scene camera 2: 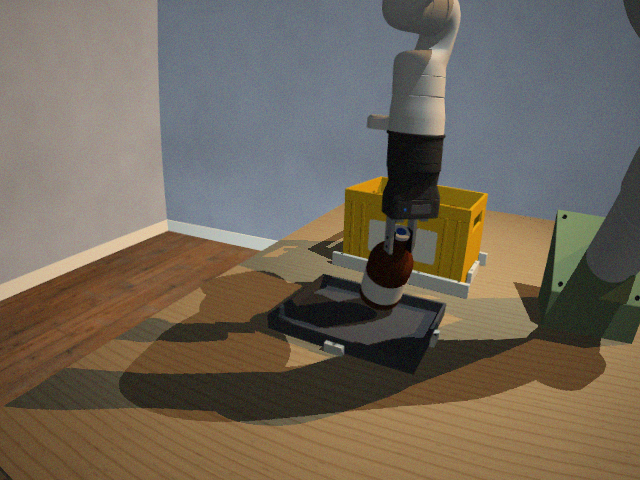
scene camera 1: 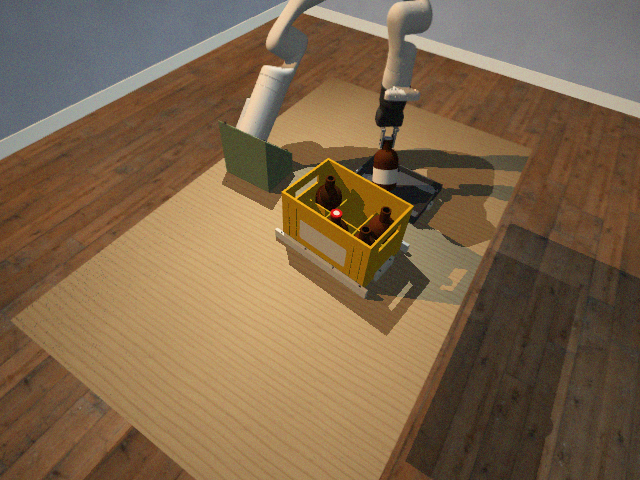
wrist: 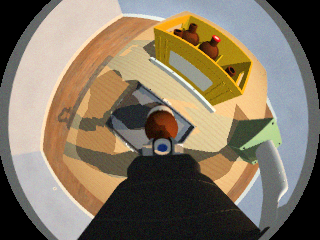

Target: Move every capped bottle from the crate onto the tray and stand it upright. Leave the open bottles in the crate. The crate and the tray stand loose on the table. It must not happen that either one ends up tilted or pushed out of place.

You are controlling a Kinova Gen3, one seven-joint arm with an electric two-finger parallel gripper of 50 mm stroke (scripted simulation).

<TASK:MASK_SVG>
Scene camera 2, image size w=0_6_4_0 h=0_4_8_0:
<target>gripper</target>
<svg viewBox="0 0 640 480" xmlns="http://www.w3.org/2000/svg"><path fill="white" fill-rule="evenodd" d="M388 134L388 182L383 191L382 212L387 215L384 250L389 255L394 254L395 223L402 223L404 219L408 219L407 228L411 235L407 240L405 249L409 253L414 253L418 220L426 222L428 221L427 218L437 218L439 214L440 195L437 183L441 171L444 138L418 138Z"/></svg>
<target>yellow crate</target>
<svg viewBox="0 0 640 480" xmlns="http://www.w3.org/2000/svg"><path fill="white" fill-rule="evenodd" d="M408 219L404 219L404 222L402 223L395 223L395 225L403 225L407 227ZM438 185L441 198L438 217L429 219L426 222L418 220L415 252L412 253L414 260L413 270L466 283L469 269L475 261L478 261L488 194ZM388 177L378 177L345 189L343 253L368 259L372 249L384 241L386 215L381 211L382 195L388 182Z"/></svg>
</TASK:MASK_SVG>
